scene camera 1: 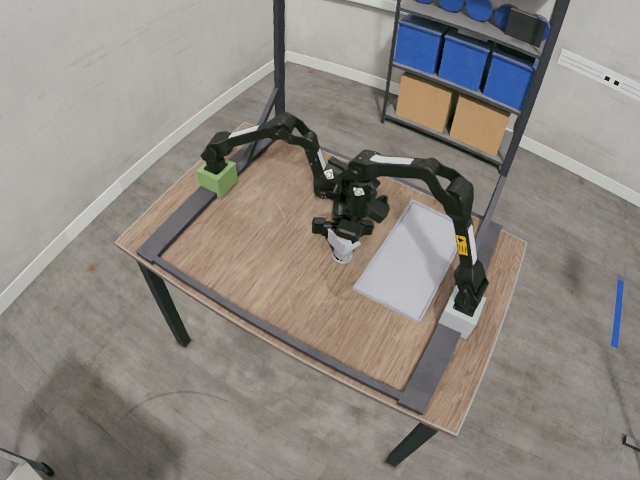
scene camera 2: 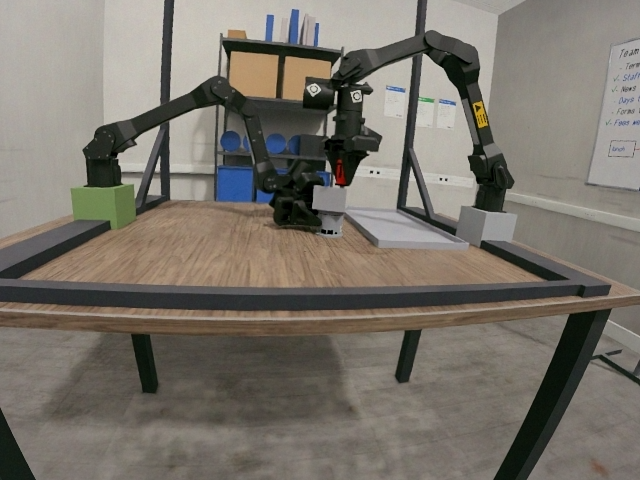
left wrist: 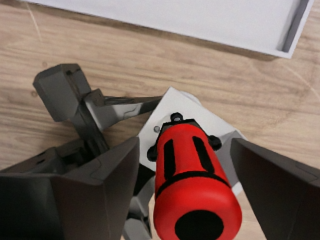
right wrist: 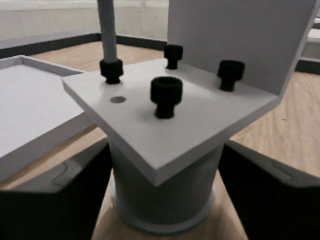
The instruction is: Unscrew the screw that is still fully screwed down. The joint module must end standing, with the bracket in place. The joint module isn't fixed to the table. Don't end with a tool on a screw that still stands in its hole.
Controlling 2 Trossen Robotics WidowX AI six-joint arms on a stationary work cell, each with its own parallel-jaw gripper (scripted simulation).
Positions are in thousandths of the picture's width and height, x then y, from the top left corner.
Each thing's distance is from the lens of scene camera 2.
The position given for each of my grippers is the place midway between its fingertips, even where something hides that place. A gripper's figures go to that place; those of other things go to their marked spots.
my left gripper (scene camera 2: 537, 382): 67 cm
my right gripper (scene camera 2: 518, 464): 66 cm
shallow grey tray (scene camera 2: 615, 480): 77 cm
grey bracket (scene camera 2: 507, 414): 63 cm
The marked spots on the grey bracket and the shallow grey tray are 23 cm apart.
